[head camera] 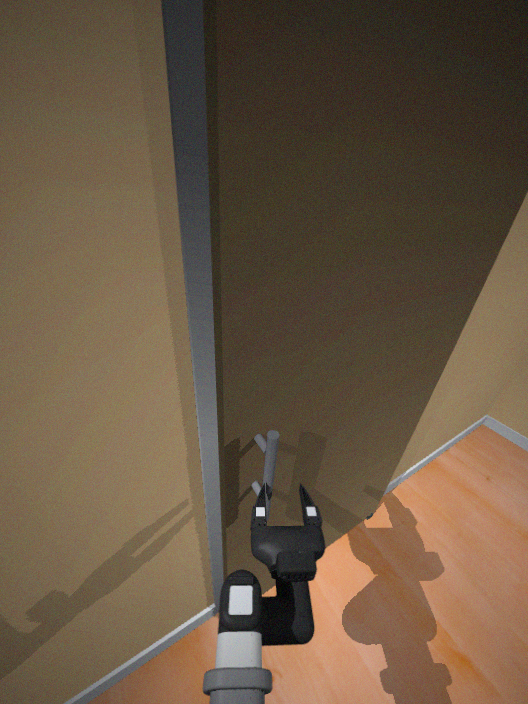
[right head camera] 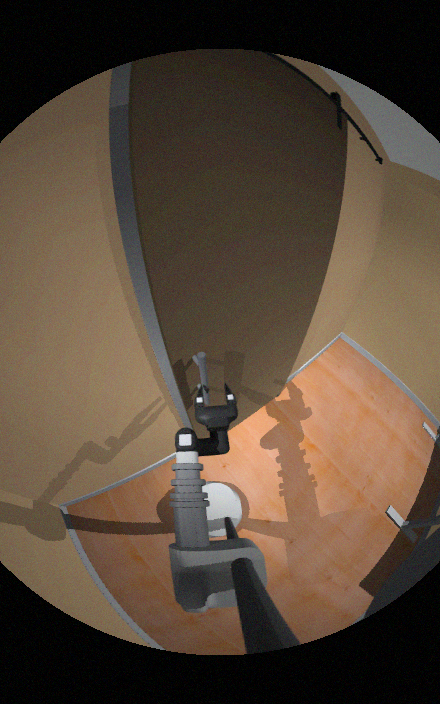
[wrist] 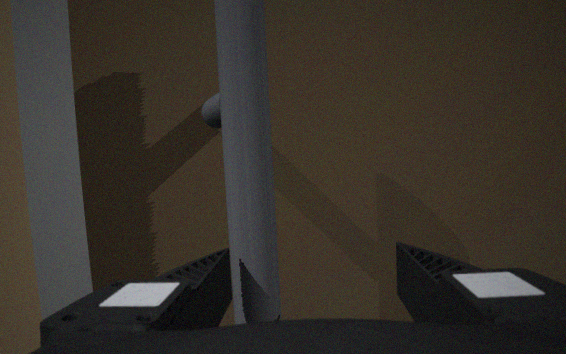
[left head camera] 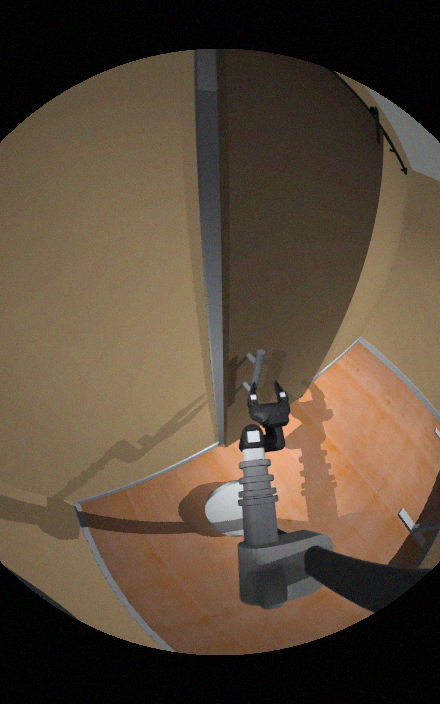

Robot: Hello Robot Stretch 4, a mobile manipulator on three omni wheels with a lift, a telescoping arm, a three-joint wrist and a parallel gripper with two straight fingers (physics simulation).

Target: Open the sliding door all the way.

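Where they show: gripper, between the fingertips: (head camera: pixel 282 486) (right head camera: pixel 212 384) (wrist: pixel 312 270) (left head camera: pixel 263 382); robot's base, origin of its link: (right head camera: pixel 211 508) (left head camera: pixel 235 507).
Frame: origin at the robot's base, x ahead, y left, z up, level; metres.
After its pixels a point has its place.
Note:
The sliding door (head camera: pixel 352 272) {x 0.639, y -0.195, z 1.393 m} (left head camera: pixel 290 207) {x 0.593, y -0.114, z 1.507 m} (right head camera: pixel 233 207) {x 0.620, y -0.162, z 1.496 m} (wrist: pixel 450 100) {x 0.653, y -0.220, z 1.044 m} is a tall brown panel in shadow, with a grey vertical strip (head camera: pixel 196 284) {x 0.529, y 0.088, z 1.388 m} (left head camera: pixel 208 207) {x 0.530, y 0.087, z 1.498 m} (right head camera: pixel 122 207) {x 0.528, y 0.089, z 1.529 m} (wrist: pixel 50 150) {x 0.530, y 0.087, z 1.014 m} along its left. No gap beside it shows. Its grey upright bar handle (head camera: pixel 270 460) {x 0.481, y -0.052, z 1.031 m} (left head camera: pixel 257 369) {x 0.482, y -0.052, z 1.022 m} (right head camera: pixel 203 369) {x 0.481, y -0.057, z 1.035 m} (wrist: pixel 247 150) {x 0.481, y -0.056, z 1.006 m} stands off the panel near that strip. My gripper (head camera: pixel 283 487) {x 0.478, y -0.085, z 0.946 m} (left head camera: pixel 265 384) {x 0.478, y -0.085, z 0.946 m} (right head camera: pixel 213 387) {x 0.478, y -0.085, z 0.946 m} (wrist: pixel 312 270) {x 0.478, y -0.085, z 0.946 m} is open. In the wrist view the bar runs down between the fingers, close beside the left one; contact cannot be told. The bar's lower end is hidden.
A tan wall (head camera: pixel 85 284) {x 0.467, y 0.223, z 1.401 m} (left head camera: pixel 103 259) {x 0.429, y 0.291, z 1.438 m} (right head camera: pixel 51 259) {x 0.450, y 0.254, z 1.474 m} lies left of the strip. A black rail (left head camera: pixel 374 110) (right head camera: pixel 336 98) runs above the door. The wooden floor (head camera: pixel 483 540) {x 0.805, y -1.298, z -0.028 m} meets a grey baseboard at right. A white disc (left head camera: pixel 223 511) {x -0.014, y 0.084, z 0.187 m} (right head camera: pixel 224 503) {x 0.036, y -0.094, z 0.186 m} lies low under the arm.

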